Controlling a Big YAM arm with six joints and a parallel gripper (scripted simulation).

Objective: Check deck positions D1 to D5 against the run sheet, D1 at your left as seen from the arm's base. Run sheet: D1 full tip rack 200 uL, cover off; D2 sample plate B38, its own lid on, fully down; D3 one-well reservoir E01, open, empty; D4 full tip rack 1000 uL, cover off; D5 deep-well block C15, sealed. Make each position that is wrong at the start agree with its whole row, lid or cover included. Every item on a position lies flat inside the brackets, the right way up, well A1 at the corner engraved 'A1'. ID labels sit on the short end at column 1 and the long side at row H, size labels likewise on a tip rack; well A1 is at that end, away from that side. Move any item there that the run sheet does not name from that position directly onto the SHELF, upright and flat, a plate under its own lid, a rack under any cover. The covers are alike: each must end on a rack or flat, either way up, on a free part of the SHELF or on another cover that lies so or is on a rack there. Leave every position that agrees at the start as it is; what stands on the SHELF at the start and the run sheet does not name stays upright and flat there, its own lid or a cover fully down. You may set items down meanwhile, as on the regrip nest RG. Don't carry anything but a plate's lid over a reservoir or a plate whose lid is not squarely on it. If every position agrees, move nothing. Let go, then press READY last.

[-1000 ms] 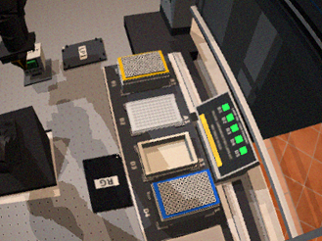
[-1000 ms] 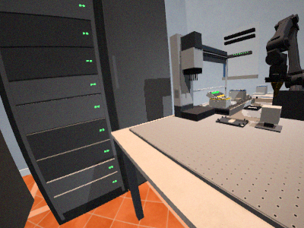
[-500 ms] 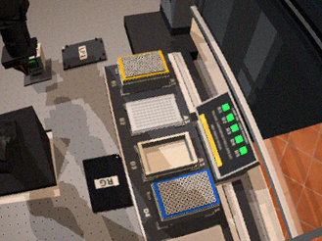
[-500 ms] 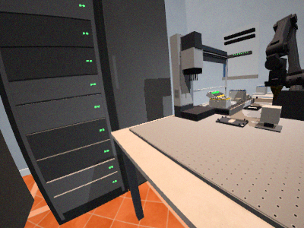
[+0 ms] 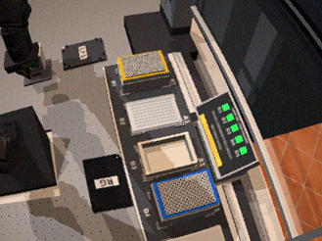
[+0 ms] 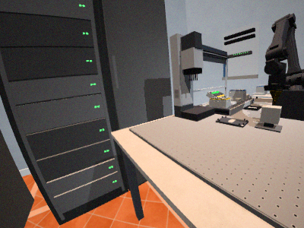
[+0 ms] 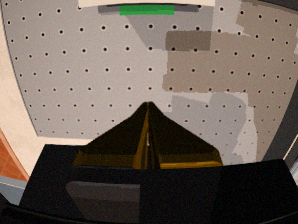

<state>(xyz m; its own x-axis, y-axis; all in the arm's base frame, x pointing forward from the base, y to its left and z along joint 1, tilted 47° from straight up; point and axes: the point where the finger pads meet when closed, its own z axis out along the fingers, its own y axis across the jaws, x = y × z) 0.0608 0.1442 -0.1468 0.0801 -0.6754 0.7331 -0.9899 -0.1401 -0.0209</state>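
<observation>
Right now the ready button box is 10 mm behind my hand, 70 mm to the left of it and 40 mm below it. Also, from my hand: grey plate holder: 150 mm ahead, 140 mm to the left, 100 mm below; then yellow-framed tip rack: 330 mm ahead, 20 mm to the right, 20 mm below; then black regrip nest: 190 mm ahead, 300 mm to the right, 100 mm below.
</observation>
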